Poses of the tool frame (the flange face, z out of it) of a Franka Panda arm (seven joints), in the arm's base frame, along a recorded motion.
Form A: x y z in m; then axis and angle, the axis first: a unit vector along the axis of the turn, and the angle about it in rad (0 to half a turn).
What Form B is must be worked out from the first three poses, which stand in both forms.
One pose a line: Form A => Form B
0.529, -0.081, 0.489, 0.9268, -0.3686, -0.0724, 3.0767 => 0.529, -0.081, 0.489, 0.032, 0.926, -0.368, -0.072
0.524, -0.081, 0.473, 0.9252, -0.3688, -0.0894, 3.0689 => 0.524, -0.081, 0.473, 0.036, 0.925, -0.369, -0.089
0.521, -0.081, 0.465, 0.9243, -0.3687, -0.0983, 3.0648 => 0.521, -0.081, 0.465, 0.038, 0.924, -0.368, -0.098
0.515, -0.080, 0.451, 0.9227, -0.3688, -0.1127, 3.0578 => 0.515, -0.080, 0.451, 0.042, 0.922, -0.368, -0.113
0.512, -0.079, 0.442, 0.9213, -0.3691, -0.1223, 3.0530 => 0.512, -0.079, 0.442, 0.044, 0.920, -0.369, -0.122
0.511, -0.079, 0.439, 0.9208, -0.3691, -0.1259, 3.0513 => 0.511, -0.079, 0.439, 0.045, 0.920, -0.369, -0.126
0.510, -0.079, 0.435, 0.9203, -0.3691, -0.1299, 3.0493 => 0.510, -0.079, 0.435, 0.046, 0.919, -0.369, -0.130
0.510, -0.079, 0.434, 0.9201, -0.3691, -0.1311, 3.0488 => 0.510, -0.079, 0.434, 0.046, 0.919, -0.369, -0.131
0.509, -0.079, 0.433, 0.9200, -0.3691, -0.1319, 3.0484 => 0.509, -0.079, 0.433, 0.047, 0.919, -0.369, -0.132
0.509, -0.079, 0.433, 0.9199, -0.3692, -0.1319, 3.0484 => 0.509, -0.079, 0.433, 0.047, 0.919, -0.369, -0.132
